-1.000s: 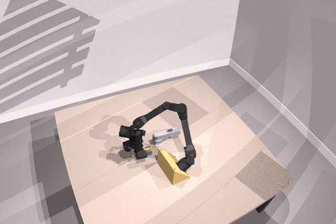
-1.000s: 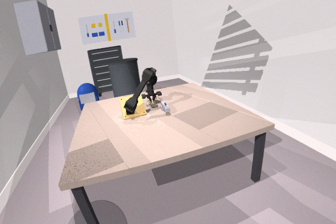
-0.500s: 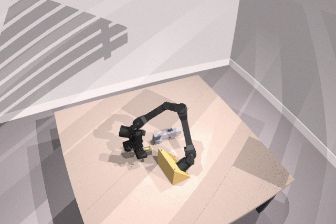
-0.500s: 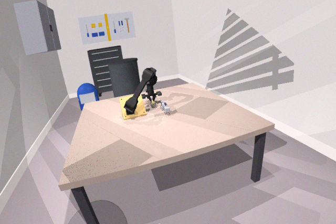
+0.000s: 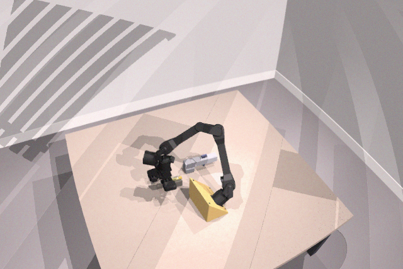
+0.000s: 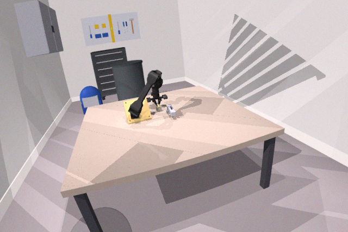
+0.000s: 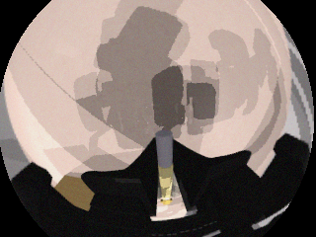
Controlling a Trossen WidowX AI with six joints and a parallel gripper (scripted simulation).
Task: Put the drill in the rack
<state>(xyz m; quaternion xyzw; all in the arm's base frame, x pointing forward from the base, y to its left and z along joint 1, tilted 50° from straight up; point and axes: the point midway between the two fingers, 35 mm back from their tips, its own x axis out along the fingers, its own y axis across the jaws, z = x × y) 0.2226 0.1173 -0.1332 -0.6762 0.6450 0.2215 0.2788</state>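
Now: the drill 4 cm to the right of my gripper tip and 3 cm above it. Also, from my gripper tip: light grey fixture block 6 cm ahead, 22 cm to the right, 3 cm above; rack 5 cm to the right, 1 cm above; blue key 6 cm ahead, 25 cm to the right, 4 cm above.
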